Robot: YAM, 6 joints.
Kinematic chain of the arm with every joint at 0, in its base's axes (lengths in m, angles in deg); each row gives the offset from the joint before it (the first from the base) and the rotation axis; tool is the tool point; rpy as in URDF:
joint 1: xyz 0 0 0.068 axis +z
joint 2: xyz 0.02 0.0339 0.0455 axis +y
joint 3: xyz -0.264 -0.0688 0 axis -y
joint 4: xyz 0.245 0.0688 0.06 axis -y
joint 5: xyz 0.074 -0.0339 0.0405 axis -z
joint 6: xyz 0.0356 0 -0.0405 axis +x
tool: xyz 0 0 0 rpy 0 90 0
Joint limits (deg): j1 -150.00..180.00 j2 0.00..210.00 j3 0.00..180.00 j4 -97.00..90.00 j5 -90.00..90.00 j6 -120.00..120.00
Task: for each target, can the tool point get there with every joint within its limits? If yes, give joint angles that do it. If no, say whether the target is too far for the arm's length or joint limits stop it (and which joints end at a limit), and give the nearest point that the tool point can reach.
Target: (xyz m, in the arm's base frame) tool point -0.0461 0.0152 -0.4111
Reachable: no: joint limits stop it (at a limit: joint 2) | nearest point -0.0801 0.0264 -0.3409 | short by 0.079 m
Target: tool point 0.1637 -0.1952 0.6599
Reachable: yes | joints 133.42 52.77 152.81 -3.12 -25.48 40.39
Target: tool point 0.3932 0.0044 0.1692
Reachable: yes | joints 4.75 108.87 64.52 0.98 52.21 -1.06
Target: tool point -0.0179 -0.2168 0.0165
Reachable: yes | joints -96.27 135.11 56.01 -71.20 -9.50 15.24
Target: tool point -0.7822 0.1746 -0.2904
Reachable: no: too far | nearest point -0.5621 0.1255 -0.1739 | short by 0.254 m
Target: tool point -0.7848 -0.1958 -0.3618
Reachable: no: too far | nearest point -0.5487 -0.0190 -0.2107 | short by 0.331 m
